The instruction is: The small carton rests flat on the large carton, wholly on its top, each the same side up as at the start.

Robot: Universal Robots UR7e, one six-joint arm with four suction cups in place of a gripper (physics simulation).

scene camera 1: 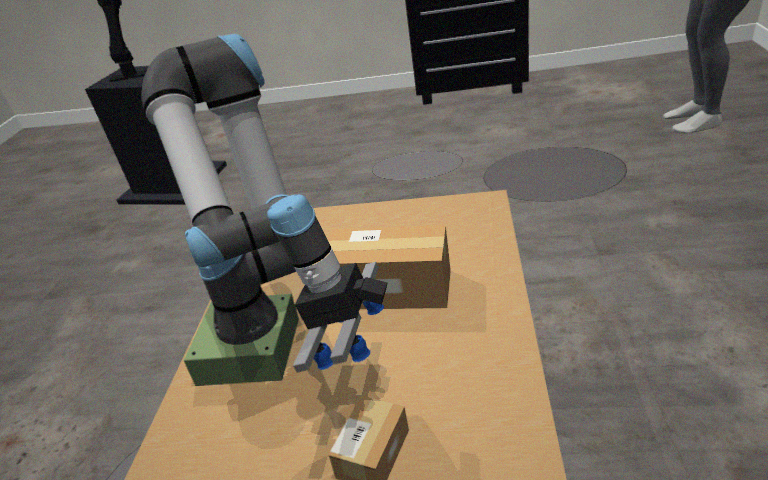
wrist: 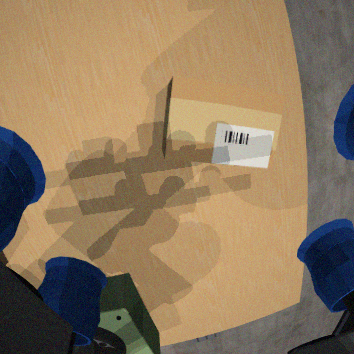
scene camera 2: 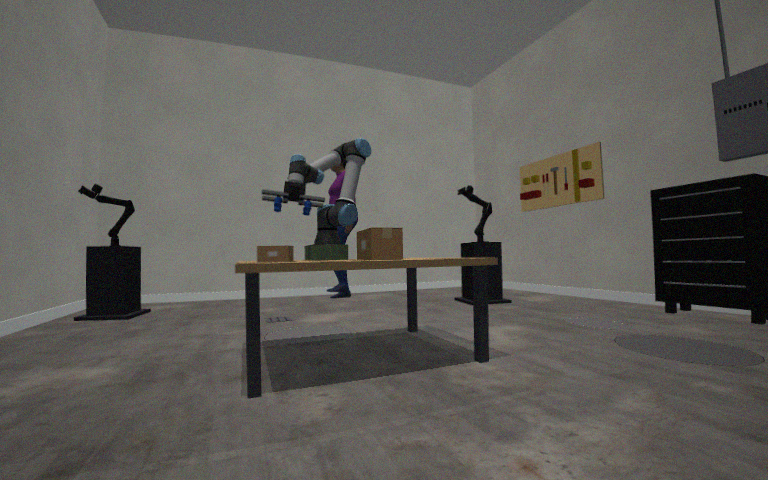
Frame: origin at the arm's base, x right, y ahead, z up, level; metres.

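Where they show: hand, tool point: (wrist: 197,218) (scene camera 2: 292,209); arm's base, link origin: (scene camera 1: 247,322) (wrist: 86,345) (scene camera 2: 327,245).
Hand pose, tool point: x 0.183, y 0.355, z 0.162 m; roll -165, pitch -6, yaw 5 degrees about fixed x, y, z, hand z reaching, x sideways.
Note:
Things, the pixels of their top centre, and the offset from my tool point.
- small carton, top centre: (wrist: 227,124) (scene camera 1: 367,429) (scene camera 2: 275,246) dx +0.077, dy +0.022, dz -0.175 m
- large carton, top centre: (scene camera 1: 383,244) (scene camera 2: 378,229) dx -0.429, dy -0.060, dz -0.096 m
The small carton (scene camera 1: 370,441) (scene camera 2: 275,253) (wrist: 220,117) rests on the table, with tape and a barcode label on its top. The large carton (scene camera 1: 416,277) (scene camera 2: 385,244) stands apart from it on the table, beyond the green base in scene camera 1, with tape and a label on top. The arm hides its left part there. My gripper (scene camera 1: 346,332) (scene camera 2: 292,204) (wrist: 190,215), with four blue suction cups, is open and carries nothing. It hangs well above the table, between the cartons in scene camera 1. The large carton does not show in the wrist view.
The arm stands on a green base (scene camera 1: 237,367) (scene camera 2: 326,252) (wrist: 132,295) on the wooden table (scene camera 1: 498,362) (scene camera 2: 441,262) (wrist: 75,60). Beyond the table are a black drawer cabinet (scene camera 1: 470,50) (scene camera 2: 702,243) and black pedestals with small arms. A person's legs (scene camera 1: 705,62) show at the upper right in scene camera 1.

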